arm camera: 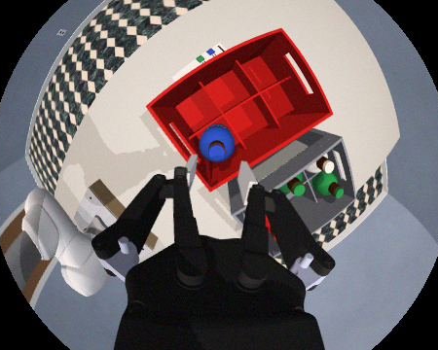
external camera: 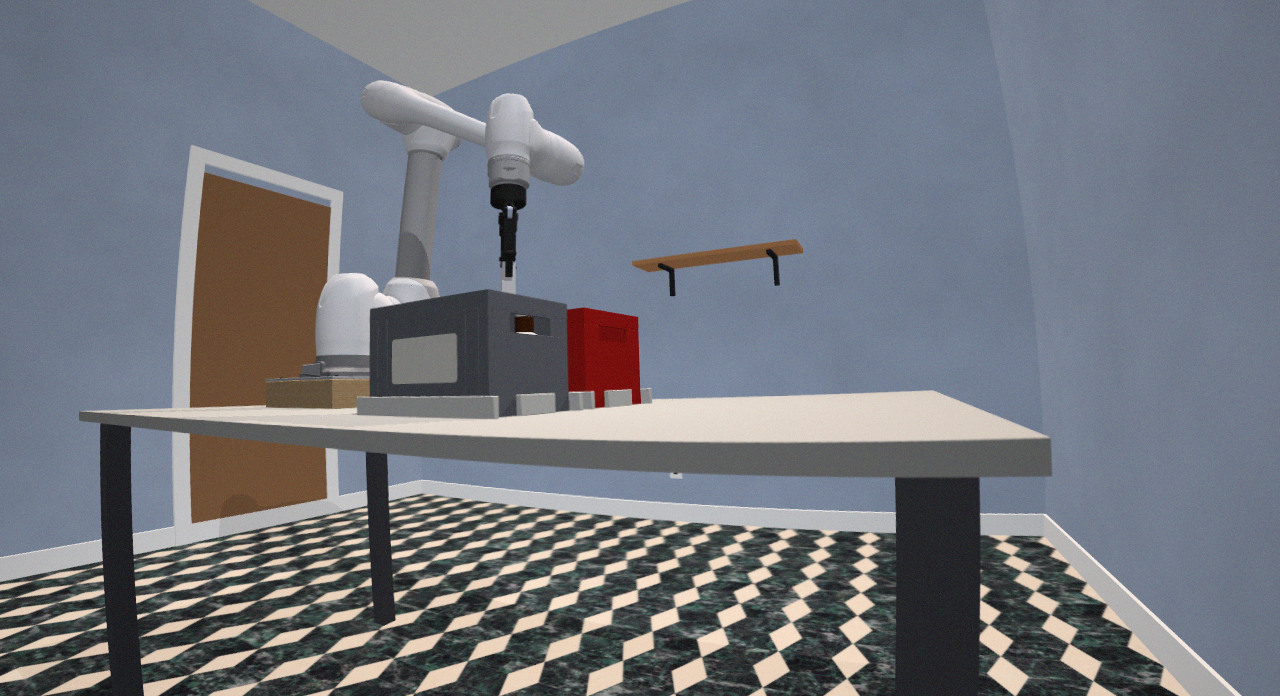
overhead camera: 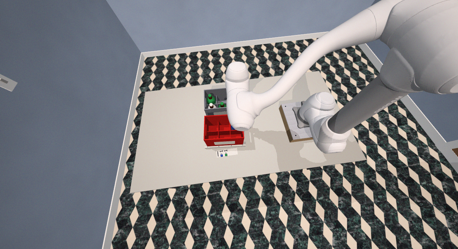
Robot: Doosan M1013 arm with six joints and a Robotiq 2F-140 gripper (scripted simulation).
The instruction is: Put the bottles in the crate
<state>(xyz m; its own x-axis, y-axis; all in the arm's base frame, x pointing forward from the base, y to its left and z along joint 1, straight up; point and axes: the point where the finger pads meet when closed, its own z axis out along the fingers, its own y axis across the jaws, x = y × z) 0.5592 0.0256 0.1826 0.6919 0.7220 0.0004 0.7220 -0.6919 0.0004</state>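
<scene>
The green-label bottle lies 24 cm to the right of my hand, 18 cm ahead of it and 17 cm below it. Round my hand: blue-label bottle 17 cm below; red crate 17 cm below, 9 cm ahead, 5 cm to the left; grey crate 20 cm to the right, 17 cm below, 9 cm ahead.
</scene>
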